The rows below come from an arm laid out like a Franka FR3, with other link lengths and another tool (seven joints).
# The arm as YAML. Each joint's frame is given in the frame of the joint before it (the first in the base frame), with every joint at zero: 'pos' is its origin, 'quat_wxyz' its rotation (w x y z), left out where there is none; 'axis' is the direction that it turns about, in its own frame. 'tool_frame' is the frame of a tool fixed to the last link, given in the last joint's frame.
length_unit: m
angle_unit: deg
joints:
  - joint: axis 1
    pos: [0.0, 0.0, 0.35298]
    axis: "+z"
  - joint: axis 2
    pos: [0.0, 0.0, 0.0]
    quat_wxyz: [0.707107, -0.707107, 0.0, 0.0]
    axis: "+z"
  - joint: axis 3
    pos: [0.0, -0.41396, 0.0]
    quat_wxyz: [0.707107, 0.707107, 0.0, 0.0]
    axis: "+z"
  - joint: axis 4
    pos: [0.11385, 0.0, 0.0]
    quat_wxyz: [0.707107, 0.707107, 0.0, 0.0]
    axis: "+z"
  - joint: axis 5
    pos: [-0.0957, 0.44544, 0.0]
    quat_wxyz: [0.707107, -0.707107, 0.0, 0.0]
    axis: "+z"
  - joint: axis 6
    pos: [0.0, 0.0, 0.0]
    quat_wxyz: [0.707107, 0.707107, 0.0, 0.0]
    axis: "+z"
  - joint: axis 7
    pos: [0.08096, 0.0, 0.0]
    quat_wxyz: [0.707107, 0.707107, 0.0, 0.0]
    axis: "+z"
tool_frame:
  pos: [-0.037, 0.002, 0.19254]
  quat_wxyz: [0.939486, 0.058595, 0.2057, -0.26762]
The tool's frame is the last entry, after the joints.
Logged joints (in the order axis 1, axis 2, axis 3, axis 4, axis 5, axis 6, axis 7), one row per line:
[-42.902, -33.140, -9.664, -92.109, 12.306, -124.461, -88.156]
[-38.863, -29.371, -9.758, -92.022, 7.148, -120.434, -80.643]
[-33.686, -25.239, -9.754, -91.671, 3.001, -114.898, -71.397]
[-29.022, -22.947, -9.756, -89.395, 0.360, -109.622, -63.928]
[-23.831, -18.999, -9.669, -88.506, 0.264, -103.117, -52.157]
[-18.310, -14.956, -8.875, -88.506, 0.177, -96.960, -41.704]
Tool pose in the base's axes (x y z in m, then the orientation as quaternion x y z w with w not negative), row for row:
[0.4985, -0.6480, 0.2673, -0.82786, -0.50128, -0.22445, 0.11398]
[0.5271, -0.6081, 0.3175, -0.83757, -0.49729, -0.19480, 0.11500]
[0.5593, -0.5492, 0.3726, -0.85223, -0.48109, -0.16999, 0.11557]
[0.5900, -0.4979, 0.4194, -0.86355, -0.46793, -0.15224, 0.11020]
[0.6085, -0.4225, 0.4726, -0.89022, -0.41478, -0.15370, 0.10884]
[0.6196, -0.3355, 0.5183, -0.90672, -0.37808, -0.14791, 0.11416]
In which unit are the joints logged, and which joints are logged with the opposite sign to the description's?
The joints are logged in degrees. Opposite sign: axis 2, axis 6.
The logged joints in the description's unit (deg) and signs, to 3 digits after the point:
[-42.902, 33.140, -9.664, -92.109, 12.306, 124.461, -88.156]
[-38.863, 29.371, -9.758, -92.022, 7.148, 120.434, -80.643]
[-33.686, 25.239, -9.754, -91.671, 3.001, 114.898, -71.397]
[-29.022, 22.947, -9.756, -89.395, 0.360, 109.622, -63.928]
[-23.831, 18.999, -9.669, -88.506, 0.264, 103.117, -52.157]
[-18.310, 14.956, -8.875, -88.506, 0.177, 96.960, -41.704]

